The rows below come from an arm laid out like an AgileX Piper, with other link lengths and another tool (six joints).
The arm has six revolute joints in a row. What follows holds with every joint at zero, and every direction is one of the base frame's. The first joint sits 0.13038 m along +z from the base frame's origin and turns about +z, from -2.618 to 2.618 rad. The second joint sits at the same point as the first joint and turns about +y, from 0 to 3.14 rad. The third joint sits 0.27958 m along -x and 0.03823 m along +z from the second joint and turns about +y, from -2.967 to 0 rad. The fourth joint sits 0.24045 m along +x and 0.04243 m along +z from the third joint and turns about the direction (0.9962, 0, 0.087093), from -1.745 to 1.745 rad. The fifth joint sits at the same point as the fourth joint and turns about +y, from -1.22 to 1.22 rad. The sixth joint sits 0.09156 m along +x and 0.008 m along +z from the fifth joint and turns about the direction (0.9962, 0, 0.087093), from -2.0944 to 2.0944 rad. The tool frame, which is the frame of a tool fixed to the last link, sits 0.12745 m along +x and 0.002 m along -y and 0.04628 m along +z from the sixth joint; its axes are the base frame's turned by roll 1.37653, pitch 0.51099 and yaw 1.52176 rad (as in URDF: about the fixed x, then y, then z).
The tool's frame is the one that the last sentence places.
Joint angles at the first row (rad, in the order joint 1, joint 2, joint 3, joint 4, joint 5, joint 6):
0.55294 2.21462 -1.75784 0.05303 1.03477 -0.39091
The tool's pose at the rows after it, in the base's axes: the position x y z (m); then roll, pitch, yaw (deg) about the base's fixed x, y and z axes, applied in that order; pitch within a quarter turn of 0, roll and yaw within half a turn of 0:
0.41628 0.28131 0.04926 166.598 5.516 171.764
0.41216 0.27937 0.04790 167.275 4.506 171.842
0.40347 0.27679 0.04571 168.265 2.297 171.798
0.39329 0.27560 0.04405 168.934 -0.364 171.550
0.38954 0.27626 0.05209 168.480 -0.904 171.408
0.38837 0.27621 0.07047 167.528 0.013 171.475
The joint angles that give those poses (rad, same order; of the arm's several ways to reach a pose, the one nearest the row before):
0.55294 2.21463 -1.75783 0.05304 1.03860 -0.39092
0.55295 2.21463 -1.75785 0.05503 1.05971 -0.39089
0.55294 2.21464 -1.75786 0.06638 1.10044 -0.39090
0.55294 2.21462 -1.75784 0.08752 1.14365 -0.39092
0.55292 2.19659 -1.75783 0.09978 1.16384 -0.39092
0.55295 2.15637 -1.75782 0.10166 1.18119 -0.39090

